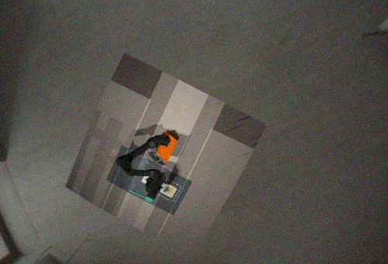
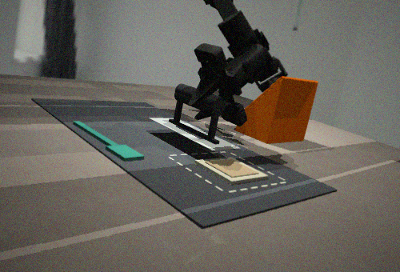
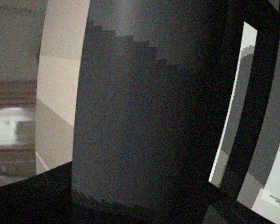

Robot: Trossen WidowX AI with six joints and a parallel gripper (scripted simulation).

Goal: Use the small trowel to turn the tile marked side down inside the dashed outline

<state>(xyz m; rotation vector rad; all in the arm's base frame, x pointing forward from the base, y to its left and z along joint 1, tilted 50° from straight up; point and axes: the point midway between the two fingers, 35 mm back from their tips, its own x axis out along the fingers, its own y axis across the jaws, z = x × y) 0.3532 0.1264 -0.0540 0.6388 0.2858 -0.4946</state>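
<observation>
The dark mat is 10 mm ahead of my gripper tip, 80 mm to the right of it and 100 mm below it. Also, from my gripper tip: tile: 30 mm behind, 110 mm to the left, 70 mm below.
</observation>
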